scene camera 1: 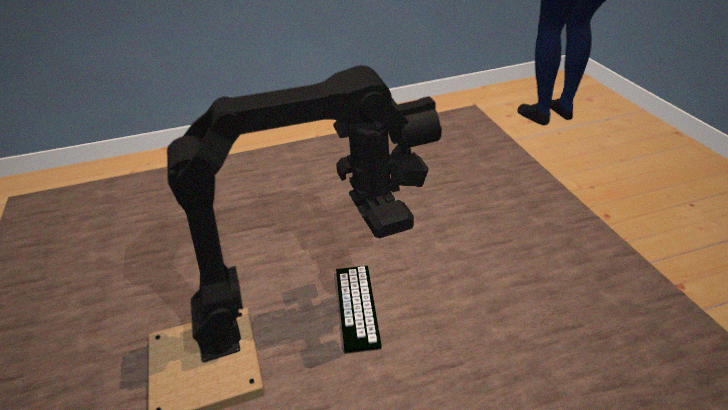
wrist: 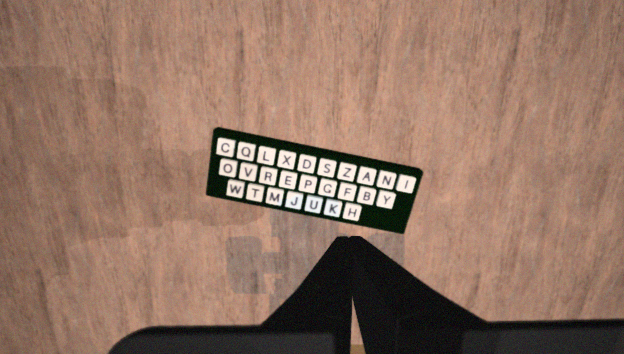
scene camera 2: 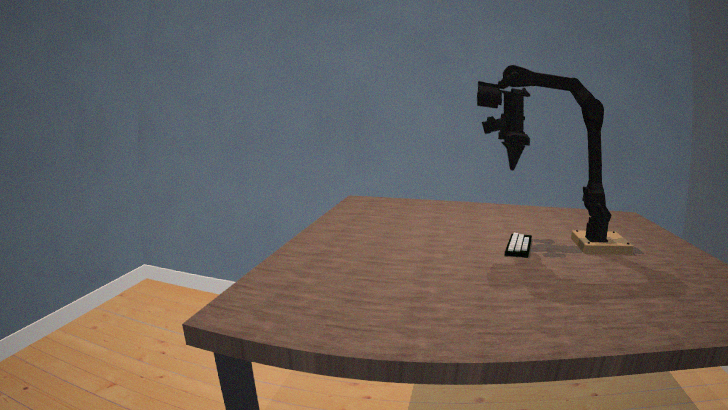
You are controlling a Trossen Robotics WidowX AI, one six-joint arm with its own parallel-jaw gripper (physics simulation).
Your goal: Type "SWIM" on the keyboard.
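Places are measured from the arm's base along level axes (x ahead, y left, z up), in metres.
Where they show: gripper, fingertip midpoint: (wrist: 348, 248) (scene camera 2: 511, 170); arm's base, origin of the base link: (scene camera 1: 219, 342) (scene camera 2: 596, 239).
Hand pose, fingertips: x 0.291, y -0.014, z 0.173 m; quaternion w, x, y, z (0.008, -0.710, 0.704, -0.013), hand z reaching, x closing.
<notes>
Things, the pixels of their top centre, and the offset from my fingertips. Level surfaces: height alone.
- dark green keyboard, middle of its top: (wrist: 312, 185) (scene camera 1: 356, 302) (scene camera 2: 519, 240) 0.035 m back, 0.016 m left, 0.181 m down
- S key, middle of its top: (wrist: 326, 168) 0.019 m back, 0.003 m left, 0.181 m down
- I key, middle of its top: (wrist: 406, 184) (scene camera 1: 372, 337) 0.036 m back, 0.070 m right, 0.181 m down
- W key, middle of its top: (wrist: 235, 189) 0.037 m back, 0.089 m left, 0.181 m down
- M key, middle of its top: (wrist: 274, 197) 0.046 m back, 0.052 m left, 0.181 m down
- H key, middle of its top: (wrist: 352, 212) 0.063 m back, 0.020 m right, 0.181 m down
- brown table, its level: 0.199 m down
A dark green keyboard (scene camera 1: 348, 342) (scene camera 2: 517, 254) (wrist: 385, 218) with three rows of white letter keys lies flat on the table. In the wrist view the S key (wrist: 327, 167) and the I key (wrist: 406, 183) are in the top row. The W key (wrist: 235, 189) and the M key (wrist: 274, 196) are in the bottom row. My gripper (scene camera 1: 393, 230) (scene camera 2: 512, 168) (wrist: 348, 248) is shut and empty, its fingers pointing down high above the table. In the wrist view its tips show just below the keyboard's lower edge, near the H key (wrist: 352, 212). All keys show there.
The arm's wooden base plate (scene camera 1: 203, 387) (scene camera 2: 608, 249) stands on the brown table (scene camera 1: 483, 305) (scene camera 2: 356, 305) beside the keyboard. The arm casts shadows on the table and near the keyboard. A person's legs (scene camera 1: 549, 61) show on the floor beyond the table in scene camera 1.
</notes>
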